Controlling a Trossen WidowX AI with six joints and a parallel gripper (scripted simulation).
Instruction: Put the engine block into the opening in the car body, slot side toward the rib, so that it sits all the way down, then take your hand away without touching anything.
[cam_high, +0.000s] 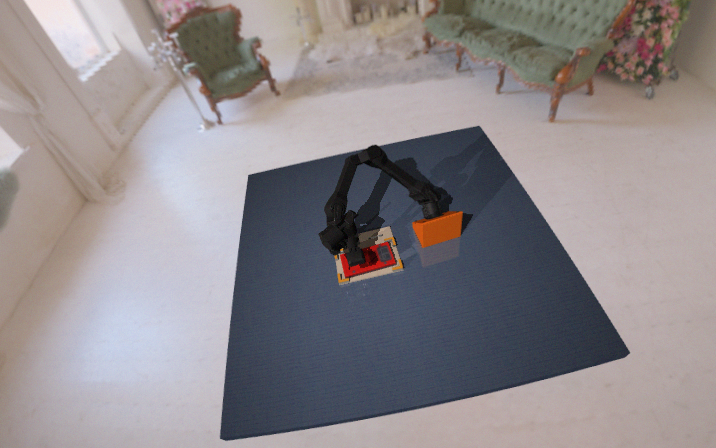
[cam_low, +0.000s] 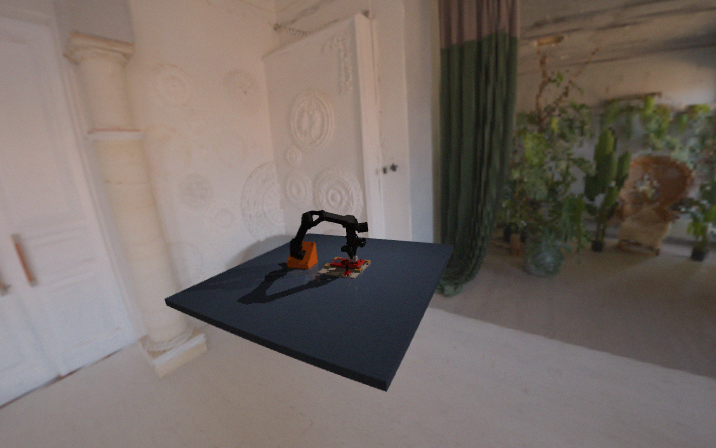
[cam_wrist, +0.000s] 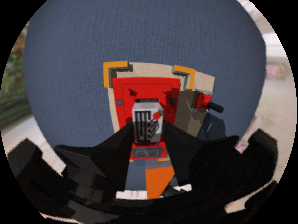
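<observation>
Right now the grey engine block is 10 mm below my gripper tip. Also, from my gripper tip: grey slab: 40 mm below, 30 mm to the right, 30 mm behind.
</observation>
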